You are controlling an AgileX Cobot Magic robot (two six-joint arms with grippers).
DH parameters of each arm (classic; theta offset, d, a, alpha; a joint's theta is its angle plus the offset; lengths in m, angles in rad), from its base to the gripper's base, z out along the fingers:
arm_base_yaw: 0 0.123 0 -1.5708
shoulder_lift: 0.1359 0 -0.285 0
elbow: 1.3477 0 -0.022 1.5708
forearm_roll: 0 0.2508 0 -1.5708
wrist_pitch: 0 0 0.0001 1.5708
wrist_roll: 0 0.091 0 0
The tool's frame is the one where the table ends.
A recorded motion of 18 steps. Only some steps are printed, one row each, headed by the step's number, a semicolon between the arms.
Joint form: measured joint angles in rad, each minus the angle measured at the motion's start. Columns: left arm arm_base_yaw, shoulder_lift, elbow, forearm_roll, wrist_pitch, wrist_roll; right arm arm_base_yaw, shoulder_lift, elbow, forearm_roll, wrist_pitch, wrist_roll.
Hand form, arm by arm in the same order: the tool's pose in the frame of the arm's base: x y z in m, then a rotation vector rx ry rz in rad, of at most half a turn. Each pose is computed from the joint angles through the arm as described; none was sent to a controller.
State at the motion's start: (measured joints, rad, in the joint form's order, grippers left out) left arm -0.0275 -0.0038 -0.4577 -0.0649 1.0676 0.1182; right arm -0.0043 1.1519 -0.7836 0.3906 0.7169 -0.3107
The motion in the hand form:
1: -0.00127 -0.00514 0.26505 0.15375 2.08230 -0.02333; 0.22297 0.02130 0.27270 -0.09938 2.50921 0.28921
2: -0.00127 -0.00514 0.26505 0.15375 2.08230 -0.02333; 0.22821 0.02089 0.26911 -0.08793 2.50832 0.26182
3: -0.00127 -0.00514 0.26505 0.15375 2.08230 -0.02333; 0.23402 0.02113 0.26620 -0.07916 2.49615 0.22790
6: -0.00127 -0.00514 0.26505 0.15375 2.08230 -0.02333; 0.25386 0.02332 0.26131 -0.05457 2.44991 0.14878
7: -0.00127 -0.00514 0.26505 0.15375 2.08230 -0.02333; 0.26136 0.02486 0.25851 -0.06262 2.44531 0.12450
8: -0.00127 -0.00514 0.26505 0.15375 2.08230 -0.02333; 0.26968 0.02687 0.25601 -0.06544 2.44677 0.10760
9: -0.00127 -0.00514 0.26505 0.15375 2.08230 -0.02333; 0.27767 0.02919 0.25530 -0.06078 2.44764 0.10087
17: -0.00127 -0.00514 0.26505 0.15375 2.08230 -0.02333; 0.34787 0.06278 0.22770 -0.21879 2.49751 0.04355
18: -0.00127 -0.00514 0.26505 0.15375 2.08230 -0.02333; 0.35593 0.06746 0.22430 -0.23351 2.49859 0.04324
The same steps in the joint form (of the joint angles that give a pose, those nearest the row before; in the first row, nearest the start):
1: 0.0000 0.0000 0.0000 0.0000 0.0000 0.0000; 0.0068 0.0192 0.0000 -0.0231 -0.0307 0.0181
2: 0.0000 0.0000 0.0000 0.0000 0.0000 0.0000; 0.0156 0.0403 -0.0011 -0.0544 -0.0621 0.0469
3: 0.0000 0.0000 0.0000 0.0000 0.0000 0.0000; 0.0294 0.0607 -0.0024 -0.0951 -0.1048 0.0841
6: 0.0000 0.0000 0.0000 0.0000 0.0000 0.0000; 0.0666 0.1286 -0.0261 -0.2192 -0.2162 0.2074
7: 0.0000 0.0000 0.0000 0.0000 0.0000 0.0000; 0.0788 0.1589 -0.0391 -0.2624 -0.2410 0.2412
8: 0.0000 0.0000 0.0000 0.0000 0.0000 0.0000; 0.0902 0.1930 -0.0591 -0.3009 -0.2555 0.2772
9: 0.0000 0.0000 0.0000 0.0000 0.0000 0.0000; 0.1001 0.2235 -0.0841 -0.3281 -0.2611 0.3106
17: 0.0000 0.0000 0.0000 0.0000 0.0000 0.0000; 0.1898 0.5241 -0.3147 -0.4527 -0.2704 0.3686
18: 0.0000 0.0000 0.0000 0.0000 0.0000 0.0000; 0.1989 0.5579 -0.3449 -0.4574 -0.2714 0.3698

